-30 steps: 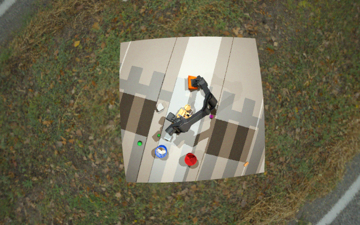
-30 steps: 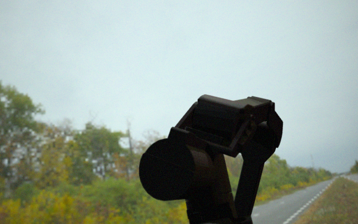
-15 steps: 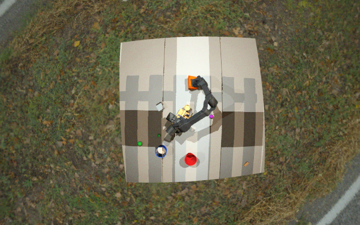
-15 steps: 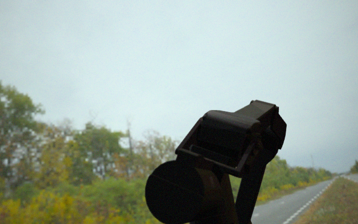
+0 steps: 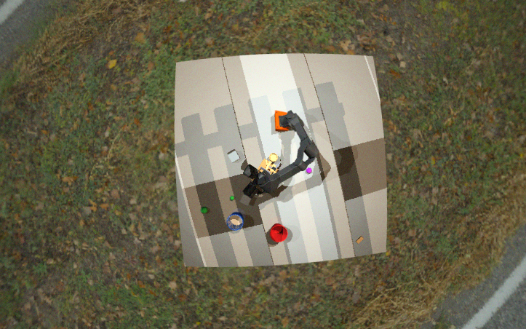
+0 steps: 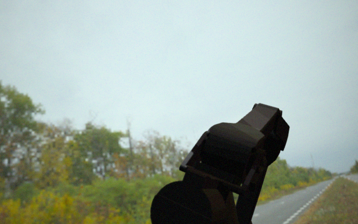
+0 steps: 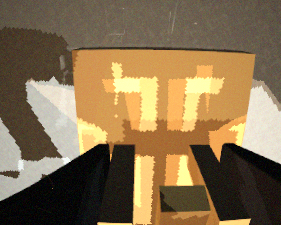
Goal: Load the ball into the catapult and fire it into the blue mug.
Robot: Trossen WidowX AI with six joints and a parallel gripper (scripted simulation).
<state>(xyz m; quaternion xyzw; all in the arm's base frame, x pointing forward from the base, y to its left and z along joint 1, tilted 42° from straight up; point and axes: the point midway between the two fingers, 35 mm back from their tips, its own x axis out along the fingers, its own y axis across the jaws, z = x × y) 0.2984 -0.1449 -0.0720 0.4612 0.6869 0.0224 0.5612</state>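
The magenta ball is 28 cm to the left of my gripper tip, 2 cm below it and 1 cm behind it. From my gripper tip the other things lie so: catapult (6 cm to the left, 5 cm behind, 2 cm above); then blue mug (23 cm ahead, 17 cm to the right); then red mug (31 cm ahead, 6 cm to the left).
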